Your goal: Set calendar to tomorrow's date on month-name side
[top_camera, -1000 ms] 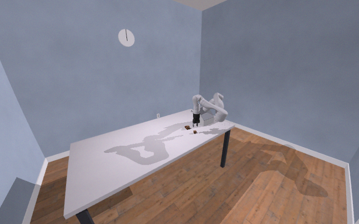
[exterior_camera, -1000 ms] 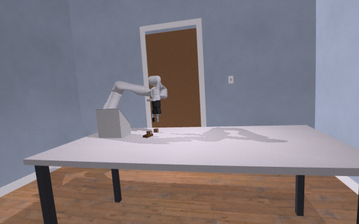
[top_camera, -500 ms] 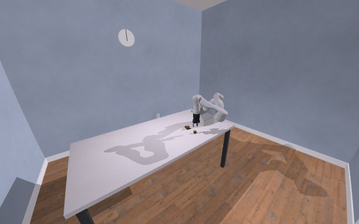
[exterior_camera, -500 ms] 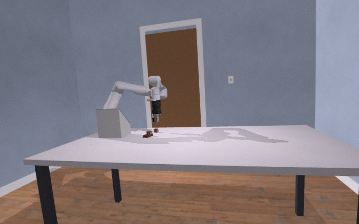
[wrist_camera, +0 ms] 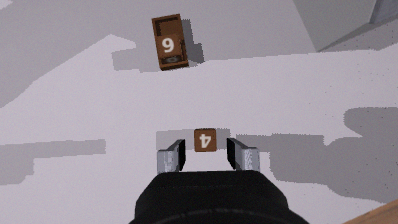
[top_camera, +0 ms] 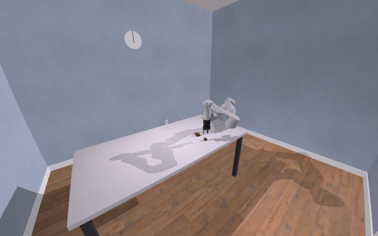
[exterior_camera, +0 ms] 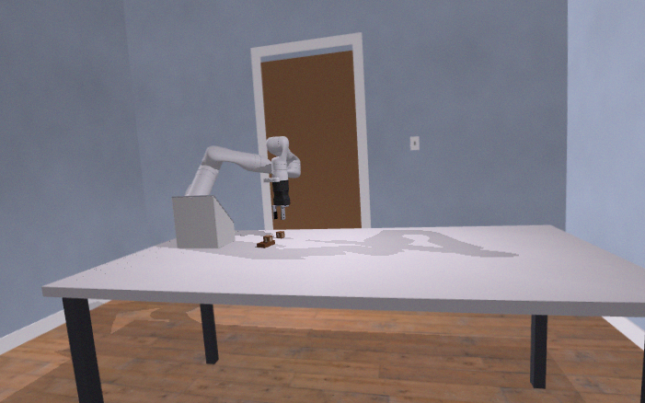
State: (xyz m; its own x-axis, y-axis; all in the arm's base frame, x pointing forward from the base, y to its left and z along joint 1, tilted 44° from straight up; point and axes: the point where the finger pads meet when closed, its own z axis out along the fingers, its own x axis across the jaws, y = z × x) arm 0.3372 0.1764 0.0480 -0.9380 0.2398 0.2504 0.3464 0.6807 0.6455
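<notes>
My hand is 90 mm above the brown cube.
</notes>
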